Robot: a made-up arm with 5 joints.
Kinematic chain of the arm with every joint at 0, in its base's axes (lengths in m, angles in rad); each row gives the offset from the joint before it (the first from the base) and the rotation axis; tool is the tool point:
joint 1: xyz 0 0 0.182 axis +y
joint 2: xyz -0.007 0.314 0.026 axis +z
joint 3: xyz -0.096 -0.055 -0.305 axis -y
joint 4: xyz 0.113 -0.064 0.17 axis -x
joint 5: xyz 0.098 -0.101 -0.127 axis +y
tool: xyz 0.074 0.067 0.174
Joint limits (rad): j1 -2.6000..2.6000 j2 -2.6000..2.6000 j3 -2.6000..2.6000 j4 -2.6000..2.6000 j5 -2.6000..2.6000
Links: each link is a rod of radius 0.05 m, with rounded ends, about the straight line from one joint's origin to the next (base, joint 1, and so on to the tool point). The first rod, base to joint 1, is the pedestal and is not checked.
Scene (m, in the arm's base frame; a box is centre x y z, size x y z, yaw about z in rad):
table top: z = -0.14
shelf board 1: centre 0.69 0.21 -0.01 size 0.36 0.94 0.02 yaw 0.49
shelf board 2: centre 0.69 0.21 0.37 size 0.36 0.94 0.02 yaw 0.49
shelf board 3: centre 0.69 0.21 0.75 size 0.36 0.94 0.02 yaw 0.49
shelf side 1: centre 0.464 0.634 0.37 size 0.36 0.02 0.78 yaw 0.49
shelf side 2: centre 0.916 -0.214 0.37 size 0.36 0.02 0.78 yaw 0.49
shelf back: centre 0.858 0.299 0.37 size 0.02 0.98 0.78 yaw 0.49
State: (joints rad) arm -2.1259 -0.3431 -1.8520 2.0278 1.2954
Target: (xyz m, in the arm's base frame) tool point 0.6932 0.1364 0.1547
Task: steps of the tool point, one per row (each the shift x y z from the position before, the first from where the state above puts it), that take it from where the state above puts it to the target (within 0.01 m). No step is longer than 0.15 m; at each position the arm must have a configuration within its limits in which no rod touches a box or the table.
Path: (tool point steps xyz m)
1: -0.0636 -0.0356 0.0188
2: -0.0727 -0.0401 0.0002
3: -0.0799 -0.0396 -0.0190
4: 0.0488 0.0152 -0.1301
5: 0.0054 0.0169 -0.1311
6: -0.0341 0.0186 -0.1196
7: 0.0991 0.0383 0.0088
8: 0.0814 0.0466 0.0010
9: 0.0620 0.0444 -0.0098

